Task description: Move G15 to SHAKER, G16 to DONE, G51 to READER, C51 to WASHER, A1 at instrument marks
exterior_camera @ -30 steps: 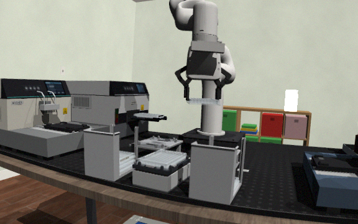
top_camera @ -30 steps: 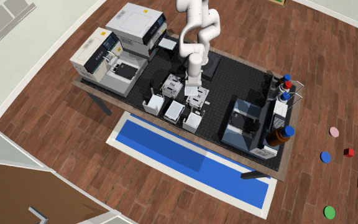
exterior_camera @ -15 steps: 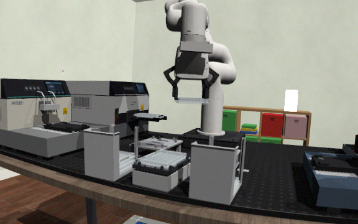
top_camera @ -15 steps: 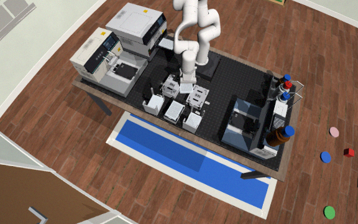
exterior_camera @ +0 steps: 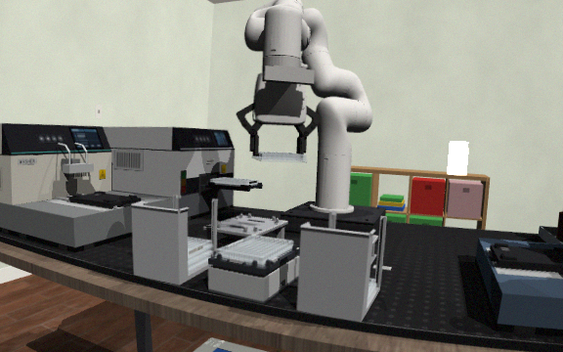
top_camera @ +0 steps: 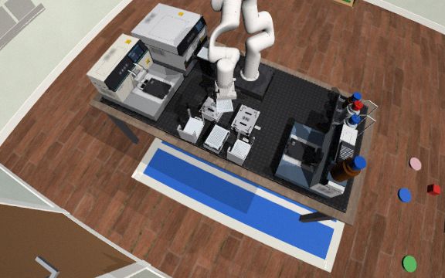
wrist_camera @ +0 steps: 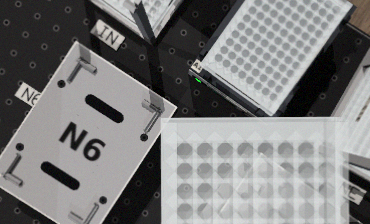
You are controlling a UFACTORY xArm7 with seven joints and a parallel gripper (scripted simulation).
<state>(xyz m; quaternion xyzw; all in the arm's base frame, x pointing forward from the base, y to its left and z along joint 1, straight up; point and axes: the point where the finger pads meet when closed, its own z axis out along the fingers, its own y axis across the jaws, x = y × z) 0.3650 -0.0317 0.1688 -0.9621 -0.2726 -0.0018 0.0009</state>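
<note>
The washer nest lies 46 cm to the right of my hand, 14 cm below it and 1 cm ahead of it. From my hand the other things lie so: plate C51: 1 cm below; then reader's dark tray: 36 cm behind, 27 cm to the right, 12 cm below; then DONE label: 22 cm below, 14 cm to the right, 6 cm ahead.
</note>
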